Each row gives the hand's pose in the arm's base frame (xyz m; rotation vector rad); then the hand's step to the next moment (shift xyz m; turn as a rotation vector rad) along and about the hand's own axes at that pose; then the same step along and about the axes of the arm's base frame.
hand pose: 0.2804 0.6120 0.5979 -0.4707 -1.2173 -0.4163
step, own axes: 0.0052 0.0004 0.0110 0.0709 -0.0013 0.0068
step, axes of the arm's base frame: -0.0069 0.0061 0.0079 0.0148 -0.0011 0.0697
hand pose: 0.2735 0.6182 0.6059 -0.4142 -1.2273 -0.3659
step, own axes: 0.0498 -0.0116 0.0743 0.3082 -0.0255 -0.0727
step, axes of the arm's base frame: -0.0521 0.0242 0.0696 0.1390 -0.0724 0.2763
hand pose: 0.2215 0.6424 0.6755 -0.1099 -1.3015 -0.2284
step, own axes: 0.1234 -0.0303 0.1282 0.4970 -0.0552 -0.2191
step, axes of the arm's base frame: -0.0971 -0.0157 0.1514 0.3167 -0.1518 0.4180
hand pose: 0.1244 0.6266 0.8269 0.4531 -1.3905 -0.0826
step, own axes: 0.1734 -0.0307 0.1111 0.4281 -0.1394 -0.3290
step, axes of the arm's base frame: -0.0671 -0.1121 0.1621 0.4264 -0.1780 0.3121
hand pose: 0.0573 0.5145 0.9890 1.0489 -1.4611 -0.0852
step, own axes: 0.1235 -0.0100 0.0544 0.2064 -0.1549 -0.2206
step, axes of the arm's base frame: -0.0162 -0.1115 0.0750 0.3035 -0.1045 0.1106
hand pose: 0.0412 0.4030 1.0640 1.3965 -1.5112 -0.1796
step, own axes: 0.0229 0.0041 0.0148 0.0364 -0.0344 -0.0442
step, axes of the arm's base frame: -0.0089 -0.0246 0.0087 0.0620 -0.0180 0.0171
